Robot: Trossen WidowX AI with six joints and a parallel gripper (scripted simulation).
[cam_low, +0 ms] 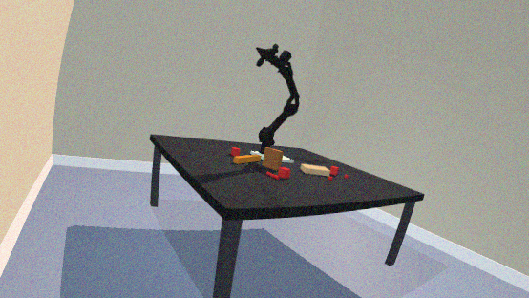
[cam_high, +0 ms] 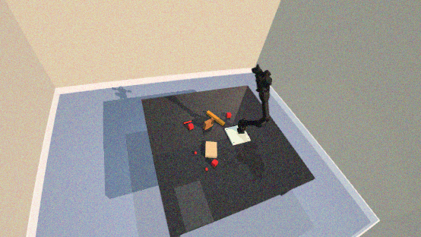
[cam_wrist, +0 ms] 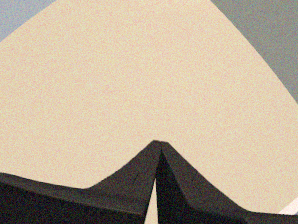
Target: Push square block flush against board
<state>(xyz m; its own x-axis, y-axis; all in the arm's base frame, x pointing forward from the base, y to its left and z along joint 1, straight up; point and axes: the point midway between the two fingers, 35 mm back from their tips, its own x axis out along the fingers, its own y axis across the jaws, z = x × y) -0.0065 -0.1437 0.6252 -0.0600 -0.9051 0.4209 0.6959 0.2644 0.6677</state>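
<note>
Right now the orange square block is 61 cm below my gripper tip, 32 cm ahead of it and 10 cm to the left of it. Also, from my gripper tip: tan board (64 cm below, 36 cm to the left, 34 cm ahead); narrow orange board (64 cm below, 23 cm ahead).
</note>
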